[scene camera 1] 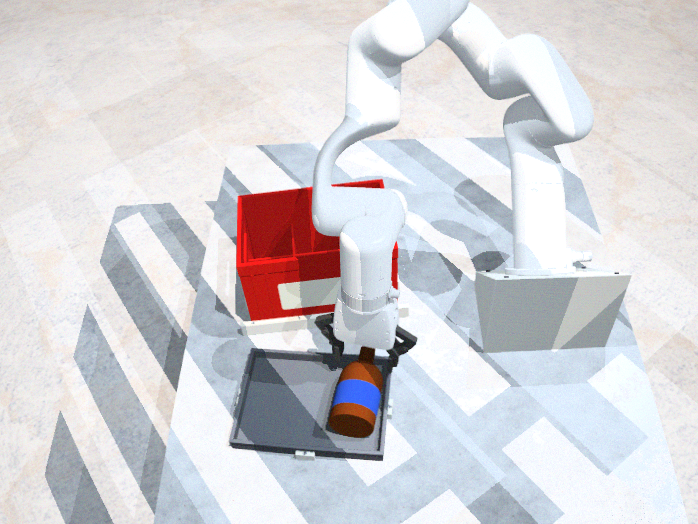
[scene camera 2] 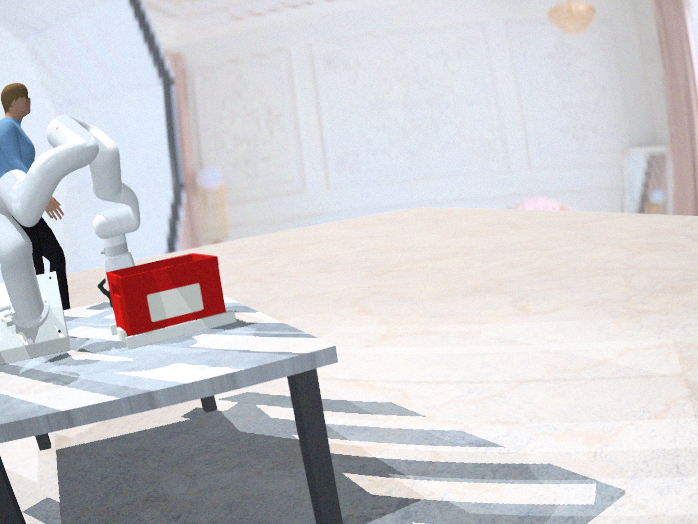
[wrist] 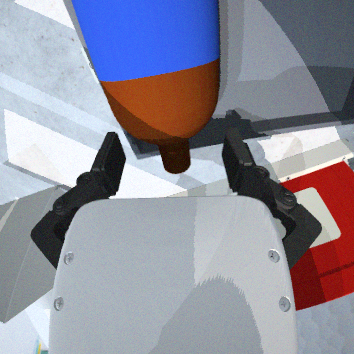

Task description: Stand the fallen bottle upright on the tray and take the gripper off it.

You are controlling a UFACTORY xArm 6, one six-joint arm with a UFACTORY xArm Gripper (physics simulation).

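Seen in the pictures: gripper, between the fingertips: (scene camera 1: 365, 361) (wrist: 171, 141); arm's base, origin of its link: (scene camera 1: 540, 273) (scene camera 2: 29, 309) (wrist: 36, 271).
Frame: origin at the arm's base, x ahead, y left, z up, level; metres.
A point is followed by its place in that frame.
A brown bottle (scene camera 1: 357, 393) @[x 0.341, y 0.180, z -0.039 m] (wrist: 160, 100) @[x 0.336, y 0.142, z -0.039 m] with a blue label lies on its side along the right side of the dark grey tray (scene camera 1: 307, 453) @[x 0.430, y 0.246, z -0.102 m] (wrist: 300, 121) @[x 0.448, y 0.050, z -0.099 m]. Its base faces the front of the first scene view, and its neck points back toward the arm, over the tray's back rim. My gripper (scene camera 1: 366, 365) @[x 0.322, y 0.095, z -0.072 m] (wrist: 171, 141) @[x 0.322, y 0.095, z -0.072 m] is open, with one black finger on each side of the neck and a gap on both sides. Nothing is held. The bottle and the tray do not show in the second scene view, where the fingers are mostly hidden behind the red crate.
The red crate (scene camera 1: 270, 287) @[x 0.474, y -0.030, z -0.003 m] (scene camera 2: 169, 293) @[x 0.379, y -0.219, z -0.007 m] (wrist: 325, 270) @[x 0.428, y -0.033, z 0.030 m] with compartments stands behind the tray, in a pale holder. The arm's grey base block (scene camera 1: 546, 315) @[x 0.009, y 0.083, z -0.016 m] stands at the right. A person (scene camera 2: 16, 141) stands beyond the table (scene camera 2: 270, 360) @[x 0.458, y -0.597, z -0.117 m] in the second scene view.
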